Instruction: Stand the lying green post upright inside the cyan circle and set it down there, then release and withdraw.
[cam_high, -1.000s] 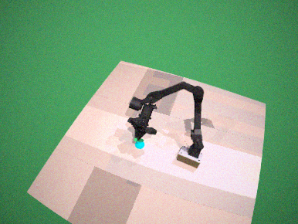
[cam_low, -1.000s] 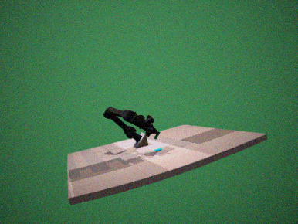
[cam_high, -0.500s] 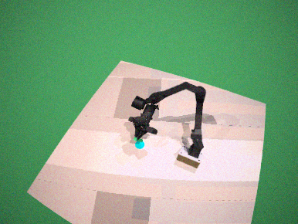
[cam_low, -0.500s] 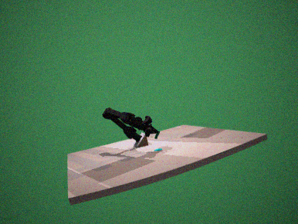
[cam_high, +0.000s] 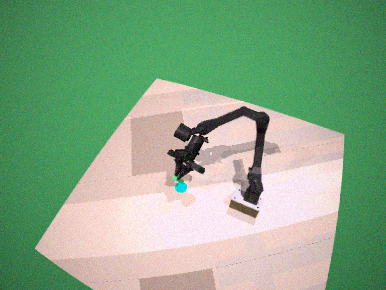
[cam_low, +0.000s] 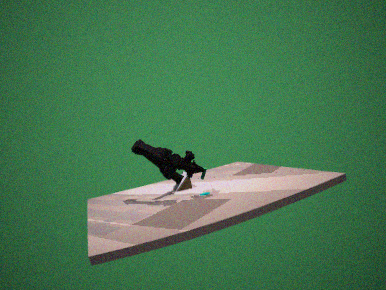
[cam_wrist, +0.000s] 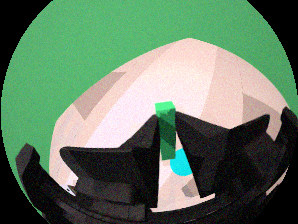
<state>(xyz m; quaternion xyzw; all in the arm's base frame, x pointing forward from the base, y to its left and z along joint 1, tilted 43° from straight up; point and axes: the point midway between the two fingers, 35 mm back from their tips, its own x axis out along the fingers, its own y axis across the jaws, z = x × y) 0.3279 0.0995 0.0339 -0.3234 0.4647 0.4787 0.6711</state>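
The cyan circle lies 30 mm to the right of my gripper tip and 130 mm below it. From my gripper tip the other things lie so: green post (10 mm behind, 10 mm to the right, 20 mm below).
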